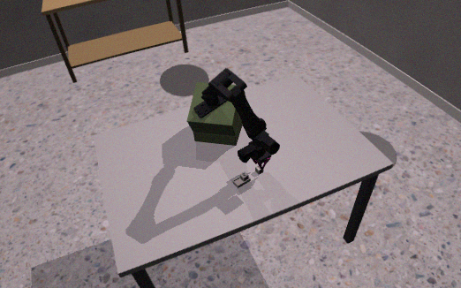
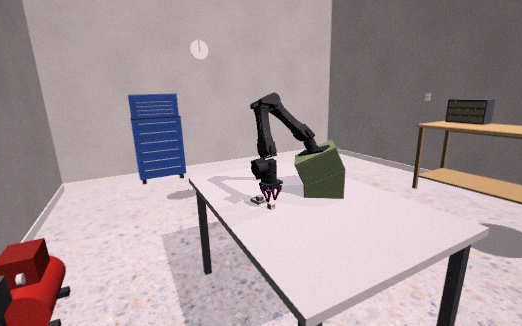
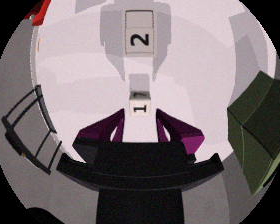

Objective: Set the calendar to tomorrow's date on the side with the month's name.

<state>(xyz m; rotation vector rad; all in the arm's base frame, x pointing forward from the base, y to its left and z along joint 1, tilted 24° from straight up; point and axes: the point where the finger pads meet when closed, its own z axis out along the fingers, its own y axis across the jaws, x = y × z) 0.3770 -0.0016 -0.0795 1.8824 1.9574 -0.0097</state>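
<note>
Now: the white cube 30 mm below my hand. Round my hand: calendar tray (110 mm to the right, 40 mm below).
</note>
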